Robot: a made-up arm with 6 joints.
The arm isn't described. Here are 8 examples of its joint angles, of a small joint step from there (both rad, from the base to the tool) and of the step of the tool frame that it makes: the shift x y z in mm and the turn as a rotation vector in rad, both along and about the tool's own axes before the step.
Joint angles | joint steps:
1: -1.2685 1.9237 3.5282 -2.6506 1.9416 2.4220 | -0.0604 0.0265 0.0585 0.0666 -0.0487 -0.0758
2: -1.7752 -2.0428 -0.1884 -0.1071 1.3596 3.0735 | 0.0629 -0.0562 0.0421 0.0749 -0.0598 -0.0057
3: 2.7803 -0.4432 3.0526 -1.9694 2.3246 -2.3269 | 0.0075 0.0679 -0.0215 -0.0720 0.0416 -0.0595
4: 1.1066 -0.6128 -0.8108 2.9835 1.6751 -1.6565 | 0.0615 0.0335 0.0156 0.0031 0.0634 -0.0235
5: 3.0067 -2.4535 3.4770 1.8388 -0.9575 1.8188 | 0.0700 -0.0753 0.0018 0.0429 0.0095 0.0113
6: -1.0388 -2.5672 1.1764 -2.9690 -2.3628 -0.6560 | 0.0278 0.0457 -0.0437 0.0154 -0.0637 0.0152
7: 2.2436 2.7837 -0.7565 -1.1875 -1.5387 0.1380 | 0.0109 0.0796 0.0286 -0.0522 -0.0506 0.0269
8: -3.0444 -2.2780 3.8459 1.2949 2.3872 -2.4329 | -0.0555 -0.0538 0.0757 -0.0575 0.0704 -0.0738
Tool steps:
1: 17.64 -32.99 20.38 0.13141 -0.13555 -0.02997
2: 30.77 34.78 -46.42 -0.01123 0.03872 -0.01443
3: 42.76 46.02 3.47 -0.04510 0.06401 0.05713
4: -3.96 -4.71 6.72 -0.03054 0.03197 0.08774
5: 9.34 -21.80 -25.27 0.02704 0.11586 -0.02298
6: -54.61 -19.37 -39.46 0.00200 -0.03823 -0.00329
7: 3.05 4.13 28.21 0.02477 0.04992 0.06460
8: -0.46 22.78 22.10 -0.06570 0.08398 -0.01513
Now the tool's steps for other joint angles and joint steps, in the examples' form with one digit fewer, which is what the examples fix.
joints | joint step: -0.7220 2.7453 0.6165 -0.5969 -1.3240 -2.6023 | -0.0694 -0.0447 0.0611 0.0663 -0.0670 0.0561
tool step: -53.9 -25.2 -16.1 -0.1402 0.0106 -0.0082
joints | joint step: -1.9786 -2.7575 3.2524 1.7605 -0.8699 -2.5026 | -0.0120 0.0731 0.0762 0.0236 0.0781 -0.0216
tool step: -27.1 -13.8 30.4 0.0084 0.0444 0.0514
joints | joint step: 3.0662 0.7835 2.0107 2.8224 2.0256 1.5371 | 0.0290 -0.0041 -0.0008 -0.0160 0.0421 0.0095
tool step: -3.9 -3.0 -16.2 -0.0385 0.0326 -0.0431
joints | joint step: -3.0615 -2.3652 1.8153 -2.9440 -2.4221 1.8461 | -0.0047 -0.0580 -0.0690 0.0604 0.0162 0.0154
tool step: 8.8 -20.0 -2.5 0.0299 0.0399 -0.0159
